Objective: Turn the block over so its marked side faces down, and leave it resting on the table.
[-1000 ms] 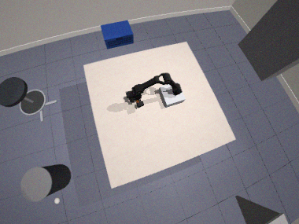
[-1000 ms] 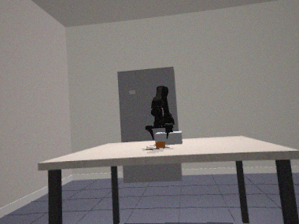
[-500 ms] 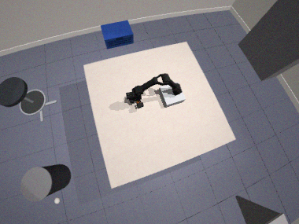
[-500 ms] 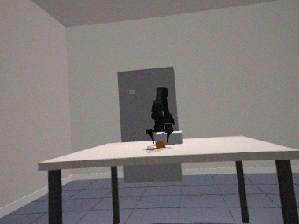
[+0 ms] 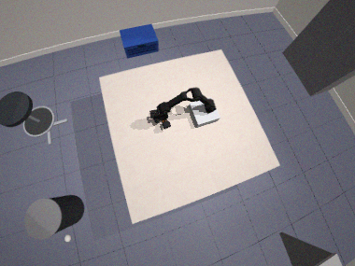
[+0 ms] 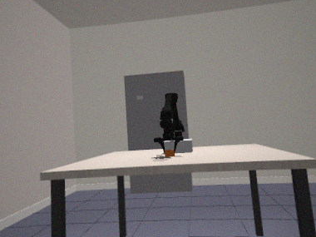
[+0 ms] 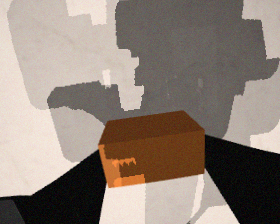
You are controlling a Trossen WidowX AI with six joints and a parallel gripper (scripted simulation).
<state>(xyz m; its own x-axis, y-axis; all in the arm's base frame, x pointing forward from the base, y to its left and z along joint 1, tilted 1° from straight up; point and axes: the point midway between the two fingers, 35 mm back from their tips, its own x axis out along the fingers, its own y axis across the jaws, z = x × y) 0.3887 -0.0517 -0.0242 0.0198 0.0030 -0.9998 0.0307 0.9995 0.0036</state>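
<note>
The orange block is 10 mm behind my gripper tip.
</note>
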